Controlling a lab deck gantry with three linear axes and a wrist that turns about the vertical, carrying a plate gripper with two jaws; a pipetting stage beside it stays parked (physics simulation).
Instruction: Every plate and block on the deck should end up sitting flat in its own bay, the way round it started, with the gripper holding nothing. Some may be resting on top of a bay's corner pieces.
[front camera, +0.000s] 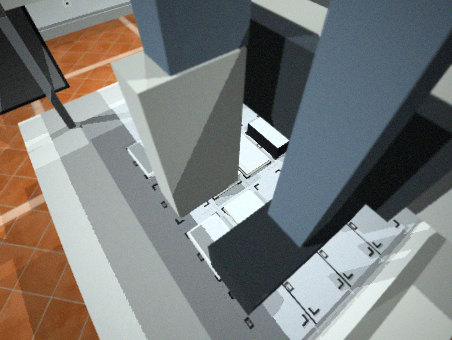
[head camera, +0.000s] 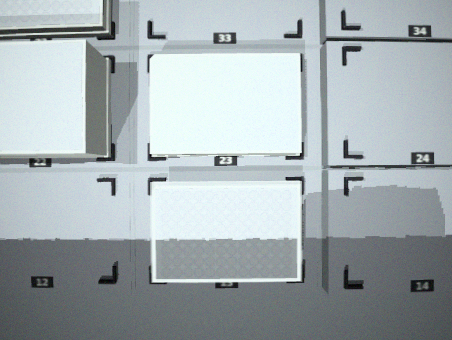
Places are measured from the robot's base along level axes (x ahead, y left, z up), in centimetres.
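Where they show: robot's base, origin of its link: (front camera: 127, 149).
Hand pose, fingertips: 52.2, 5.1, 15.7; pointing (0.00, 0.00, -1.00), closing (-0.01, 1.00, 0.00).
Observation:
Each offset is from my fingertips to the top centre of the thing, as dx, dy, dz. "spot": to the spot under its first point.
The dark gripper body (front camera: 265, 255) hangs over the near bays in the front view; its jaws are hidden, so their opening and any load cannot be told. The gripper does not show in the head view. A clear-topped plate {-13.0, -0.8, -14.2} (front camera: 206, 232) (head camera: 226, 230) lies square in bay 13. A white plate {-13.0, +9.9, -14.2} (front camera: 245, 206) (head camera: 225, 104) lies square in bay 23. A tall white block {spot: -26.3, +10.0, -11.5} (head camera: 42, 95) stands in bay 22. Part of a plate {-29.4, +20.6, -14.2} (front camera: 254, 160) (head camera: 50, 14) shows in bay 32. A black-sided block {-29.4, +31.3, -11.5} (front camera: 268, 136) stands behind it. Part of another white plate {-45.0, -0.8, -13.9} (front camera: 139, 156) shows at the left.
A grey column (front camera: 200, 130) and a blue-grey column (front camera: 345, 100) hide much of the deck in the front view. Bays 33, 34, 24, 14 and the visible part of 12 hold no plate in the head view. Raised corner pieces {spot: -2.6, +6.0, -14.2} (head camera: 351, 150) mark the bays.

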